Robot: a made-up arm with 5 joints.
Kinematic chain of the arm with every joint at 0, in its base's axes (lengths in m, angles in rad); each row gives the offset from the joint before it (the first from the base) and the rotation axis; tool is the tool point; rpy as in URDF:
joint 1: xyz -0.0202 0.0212 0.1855 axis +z
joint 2: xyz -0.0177 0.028 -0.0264 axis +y
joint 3: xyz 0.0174 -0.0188 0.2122 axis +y
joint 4: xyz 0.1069 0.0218 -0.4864 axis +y
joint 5: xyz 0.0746 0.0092 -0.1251 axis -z
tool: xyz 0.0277 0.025 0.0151 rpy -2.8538 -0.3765 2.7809
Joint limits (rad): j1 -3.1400..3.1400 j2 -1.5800..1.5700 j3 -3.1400..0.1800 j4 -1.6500..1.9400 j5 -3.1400..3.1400
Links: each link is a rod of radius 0.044 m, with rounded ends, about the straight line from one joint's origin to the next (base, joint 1, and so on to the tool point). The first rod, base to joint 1, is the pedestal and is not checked.
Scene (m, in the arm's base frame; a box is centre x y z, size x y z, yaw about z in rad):
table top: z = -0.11
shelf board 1: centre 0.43 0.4 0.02 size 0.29 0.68 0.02 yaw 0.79
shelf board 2: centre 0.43 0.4 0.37 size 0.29 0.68 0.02 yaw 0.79
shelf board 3: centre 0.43 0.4 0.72 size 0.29 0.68 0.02 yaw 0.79
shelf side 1: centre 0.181 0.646 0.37 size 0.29 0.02 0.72 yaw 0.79
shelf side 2: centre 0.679 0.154 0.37 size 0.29 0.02 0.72 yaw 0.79
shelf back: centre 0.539 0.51 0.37 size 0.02 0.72 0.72 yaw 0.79
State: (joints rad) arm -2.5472 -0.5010 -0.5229 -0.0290 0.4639
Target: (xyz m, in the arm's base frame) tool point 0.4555 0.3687 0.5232
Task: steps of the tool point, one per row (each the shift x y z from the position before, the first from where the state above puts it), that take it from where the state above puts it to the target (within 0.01 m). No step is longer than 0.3 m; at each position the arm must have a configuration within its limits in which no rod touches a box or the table.
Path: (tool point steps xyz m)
1: 0.0220 0.0829 0.2454
2: 0.1322 0.1088 0.1857
3: 0.2082 0.0872 0.0884
4: 0.2282 0.0360 -0.0186
5: 0.1921 -0.0193 -0.1078
6: 0.0694 0.1042 -0.0234
7: 0.0342 0.1321 -0.0348
8: -0.0104 0.1467 -0.0452

